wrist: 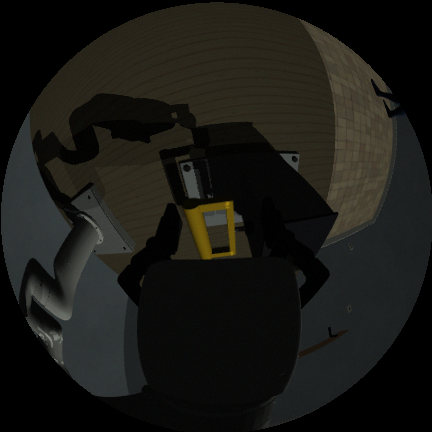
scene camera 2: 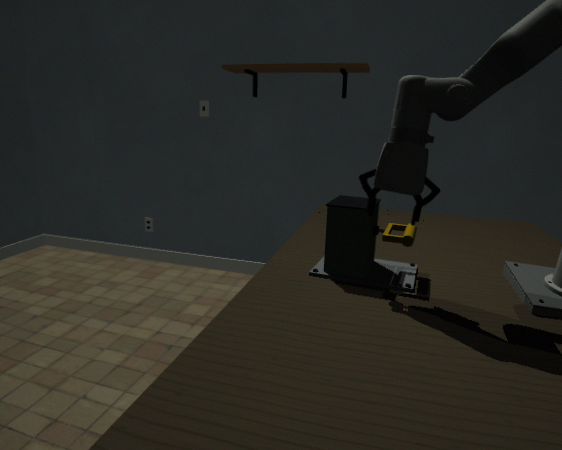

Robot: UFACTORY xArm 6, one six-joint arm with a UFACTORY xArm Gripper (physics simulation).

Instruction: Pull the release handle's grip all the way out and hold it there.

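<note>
The release handle's yellow grip [scene camera 2: 410, 233] [wrist: 200, 230] is the thick round bar of a rectangular loop. The loop stands out level from the side of a dark upright box [scene camera 2: 350, 240] [wrist: 287, 187], and a short dark stem shows between them. My gripper [scene camera 2: 393, 217] [wrist: 219, 209] is open, pointing down, with nothing held. In the scene view its fingertips are at about the loop's height or slightly above, one in front of the box's edge, the other close by the round bar. In the wrist view the loop shows between the two fingers. Whether a finger touches it is unclear.
The box stands on a light base plate [scene camera 2: 408, 280] [wrist: 292, 160] with a dark-shadowed fitting, on the wooden table [scene camera 2: 320, 360] [wrist: 215, 65]. The arm's mounting plate [scene camera 2: 532, 292] [wrist: 107, 225] is at the right in the scene view. A wall shelf [scene camera 2: 300, 67] hangs behind.
</note>
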